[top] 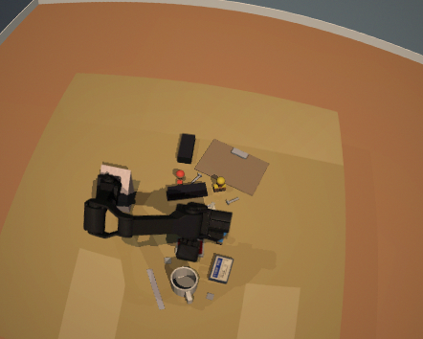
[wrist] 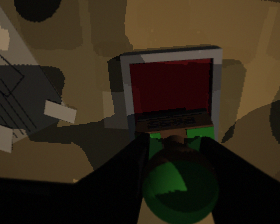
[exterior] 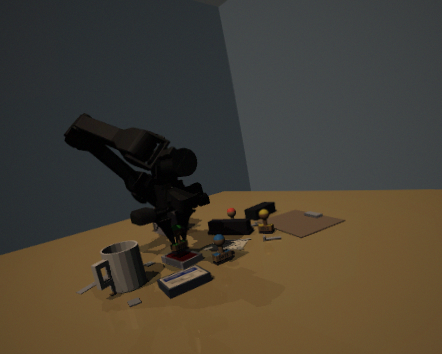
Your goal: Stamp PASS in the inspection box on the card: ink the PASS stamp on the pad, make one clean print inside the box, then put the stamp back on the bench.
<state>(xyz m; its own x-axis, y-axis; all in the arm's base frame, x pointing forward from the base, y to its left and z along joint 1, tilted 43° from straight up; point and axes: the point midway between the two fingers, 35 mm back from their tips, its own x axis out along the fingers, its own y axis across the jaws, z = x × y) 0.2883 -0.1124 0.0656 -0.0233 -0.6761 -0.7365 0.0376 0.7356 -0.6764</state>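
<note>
Right now my gripper tip is 5 cm above the red ink pad. From my gripper tip the other things lie so: blue-knobbed stamp 9 cm ahead, 5 cm to the left, 3 cm below; then blue box 11 cm ahead, 7 cm to the right, 4 cm below; then green-knobbed stamp right at my gripper tip.
</note>
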